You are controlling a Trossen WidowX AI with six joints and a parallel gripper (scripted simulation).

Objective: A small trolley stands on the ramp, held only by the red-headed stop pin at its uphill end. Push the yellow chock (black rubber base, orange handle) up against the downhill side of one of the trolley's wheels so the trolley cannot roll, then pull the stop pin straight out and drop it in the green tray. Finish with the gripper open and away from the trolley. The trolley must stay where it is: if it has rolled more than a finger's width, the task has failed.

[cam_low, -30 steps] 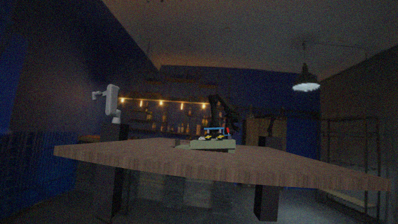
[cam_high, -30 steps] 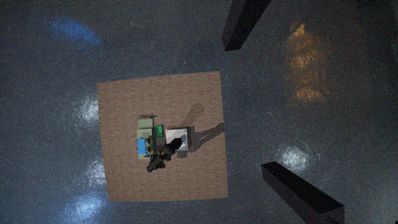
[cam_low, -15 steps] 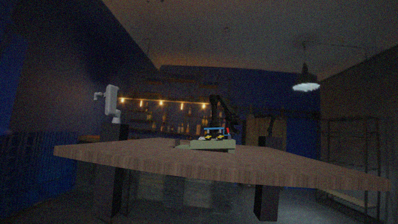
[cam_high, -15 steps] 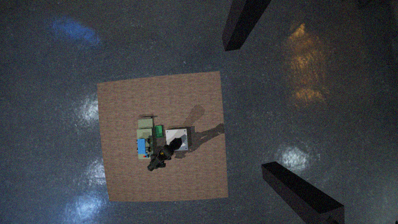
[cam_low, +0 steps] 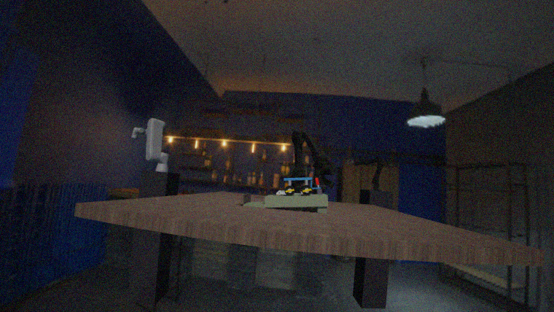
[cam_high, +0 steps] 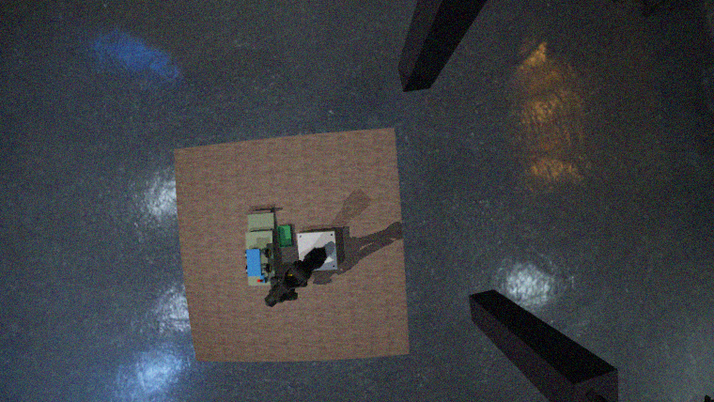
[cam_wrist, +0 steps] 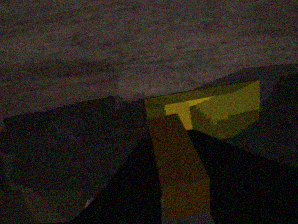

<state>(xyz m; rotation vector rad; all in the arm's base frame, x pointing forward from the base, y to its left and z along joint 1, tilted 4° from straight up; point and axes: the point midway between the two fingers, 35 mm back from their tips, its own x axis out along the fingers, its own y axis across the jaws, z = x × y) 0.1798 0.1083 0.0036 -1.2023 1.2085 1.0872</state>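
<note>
Right now my gripper tip is 15 cm short of the blue trolley, 13 cm to the left of it and 8 cm below it. Also, from my gripper tip: yellow chock (2 cm ahead, 1 cm below); then ramp (15 cm ahead, 14 cm to the right, 2 cm above); then stop pin (14 cm ahead, 3 cm to the right, 10 cm above).
</note>
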